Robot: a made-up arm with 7 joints. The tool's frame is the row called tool.
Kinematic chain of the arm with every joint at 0, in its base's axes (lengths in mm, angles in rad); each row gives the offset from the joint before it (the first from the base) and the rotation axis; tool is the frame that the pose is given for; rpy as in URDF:
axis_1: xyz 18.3 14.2 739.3 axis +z
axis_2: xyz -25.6 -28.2 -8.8 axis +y
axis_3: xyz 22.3 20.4 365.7 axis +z
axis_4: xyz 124.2 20.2 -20 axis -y
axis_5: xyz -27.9 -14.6 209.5 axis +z
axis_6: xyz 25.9 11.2 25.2 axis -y
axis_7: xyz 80.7 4.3 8 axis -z
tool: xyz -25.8 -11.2 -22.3 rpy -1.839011 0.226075 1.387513
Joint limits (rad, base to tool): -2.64..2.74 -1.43..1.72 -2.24..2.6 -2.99..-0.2 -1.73..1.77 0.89..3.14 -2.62..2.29
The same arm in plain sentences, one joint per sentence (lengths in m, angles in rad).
The arm has seven revolute joints in a row. What follows holds with every joint at zero, and every direction is one of the base frame's. Joint 1 sits 0.0183 m along +x and 0.0142 m along +y and 0.7393 m along +z from the base frame's origin and turns about +z, from -2.64 to 2.74 rad. Joint 2 sits 0.0256 m along -x and 0.0282 m along -y and 0.0088 m along -z from joint 1 and turns about +y, from -1.43 to 1.72 rad. Joint 3 sits 0.0223 m along +x and 0.0204 m along +y and 0.3657 m along +z from joint 2 and turns about +z, from -2.24 to 2.6 rad. Joint 4 sits 0.1242 m along +x and 0.0202 m along +y and 0.02 m along -z from joint 3 and turns about -y, from -2.99 to -0.2 rad. Joint 5 sits 0.0279 m along -x and 0.0146 m along -y and 0.2095 m along +z from joint 4 and turns about +z, from -1.73 to 1.77 rad. Joint 6 sits 0.0259 m along +x and 0.0112 m along +y and 0.0252 m along +z from joint 5 and turns about -y, from 0.89 to 3.14 rad. Joint 7 sits 0.0807 m along +x and 0.0043 m along +y and 0.008 m along +z from joint 6 and turns about -z, from -2.62 to 2.29 rad. The tool frame, which is the frame that the pose is given for, sits 0.0258 m along -x and 0.0112 m along -y and 0.0223 m along -z from joint 7; its axes are the base frame's turned by roll -1.839, pitch 0.2261 and yaw 1.3875 rad (as in URDF: about the fixed x, then y, then z).
